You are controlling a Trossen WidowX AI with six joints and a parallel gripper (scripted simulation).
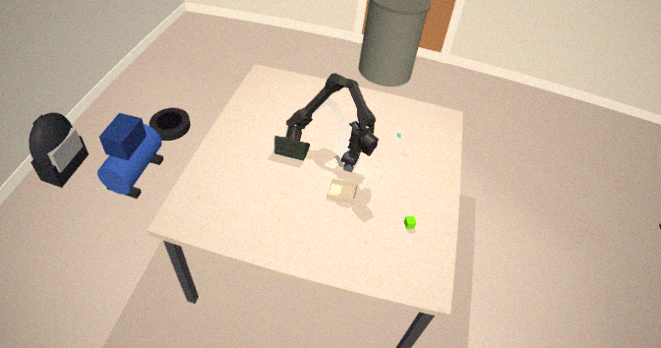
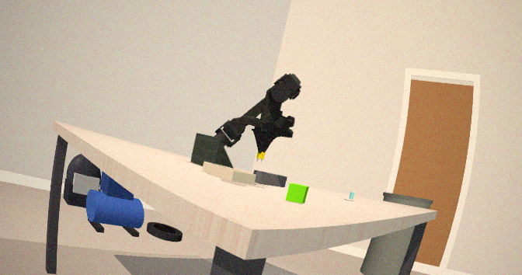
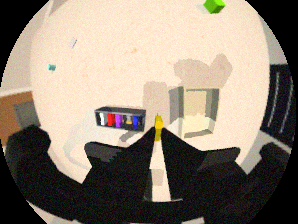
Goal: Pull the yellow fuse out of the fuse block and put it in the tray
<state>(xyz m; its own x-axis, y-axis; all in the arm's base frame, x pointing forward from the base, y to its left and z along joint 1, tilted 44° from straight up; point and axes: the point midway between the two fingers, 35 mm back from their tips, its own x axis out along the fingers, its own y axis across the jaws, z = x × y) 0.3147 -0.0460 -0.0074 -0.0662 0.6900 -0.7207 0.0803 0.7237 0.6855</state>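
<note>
Right now my gripper tip is 11 cm to the left of the tray and 10 cm above it. From my gripper tip the other things lie so: small cyan piece 37 cm to the left, 17 cm ahead, 8 cm below; then yellow fuse 1 cm below; then green cube 33 cm ahead, 18 cm to the right, 8 cm below.
</note>
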